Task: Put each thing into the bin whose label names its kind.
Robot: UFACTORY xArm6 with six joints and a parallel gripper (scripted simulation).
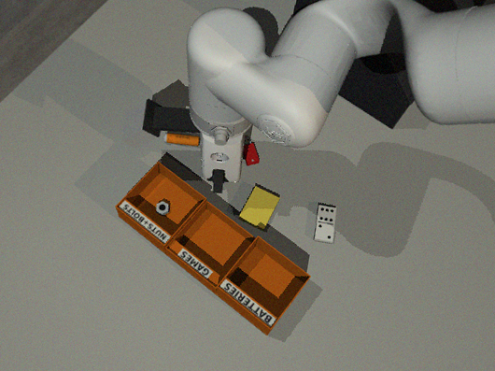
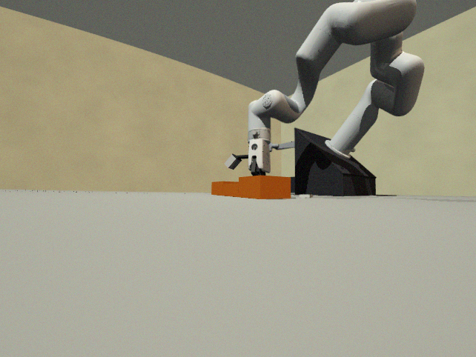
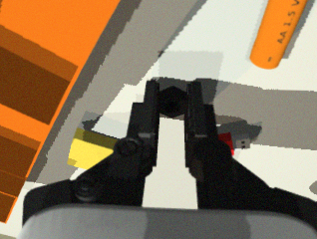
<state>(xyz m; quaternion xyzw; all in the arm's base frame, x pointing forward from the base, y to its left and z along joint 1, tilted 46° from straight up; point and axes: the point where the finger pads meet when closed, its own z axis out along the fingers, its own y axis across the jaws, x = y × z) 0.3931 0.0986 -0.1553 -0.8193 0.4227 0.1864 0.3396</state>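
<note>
Now: hand 50 mm past the red USB stick, 20 mm above it and 10 mm to the right of it. From my hand the other things lie so: black hex nut (20 mm below); yellow block (80 mm to the left, 20 mm below, 10 mm ahead); orange battery (70 mm to the right, 20 mm below).
</note>
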